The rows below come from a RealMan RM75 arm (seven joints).
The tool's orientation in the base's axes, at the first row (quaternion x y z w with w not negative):
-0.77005, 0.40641, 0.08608, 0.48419
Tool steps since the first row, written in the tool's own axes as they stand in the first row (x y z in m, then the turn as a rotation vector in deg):
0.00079, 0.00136, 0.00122, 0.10, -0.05, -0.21
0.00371, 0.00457, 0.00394, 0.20, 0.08, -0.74
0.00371, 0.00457, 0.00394, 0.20, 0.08, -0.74
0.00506, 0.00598, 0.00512, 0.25, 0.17, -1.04
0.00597, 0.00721, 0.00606, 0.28, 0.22, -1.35
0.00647, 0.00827, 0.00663, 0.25, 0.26, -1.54
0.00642, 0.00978, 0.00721, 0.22, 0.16, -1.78
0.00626, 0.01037, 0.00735, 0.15, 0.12, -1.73
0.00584, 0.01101, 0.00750, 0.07, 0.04, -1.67
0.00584, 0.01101, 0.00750, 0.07, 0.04, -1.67
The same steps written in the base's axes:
-0.00013, 0.00029, -0.00196, 0.05, -0.22, 0.09
0.00022, 0.00028, -0.00707, -0.12, -0.73, 0.22
0.00022, 0.00028, -0.00707, -0.12, -0.73, 0.22
0.00041, 0.00023, -0.00935, -0.23, -1.02, 0.29
0.00038, 0.00026, -0.01114, -0.33, -1.30, 0.40
0.00010, 0.00024, -0.01242, -0.42, -1.44, 0.49
-0.00085, 0.00043, -0.01371, -0.43, -1.60, 0.70
-0.00134, 0.00052, -0.01410, -0.44, -1.52, 0.73
-0.00203, 0.00074, -0.01438, -0.42, -1.41, 0.80
-0.00203, 0.00074, -0.01438, -0.42, -1.41, 0.80

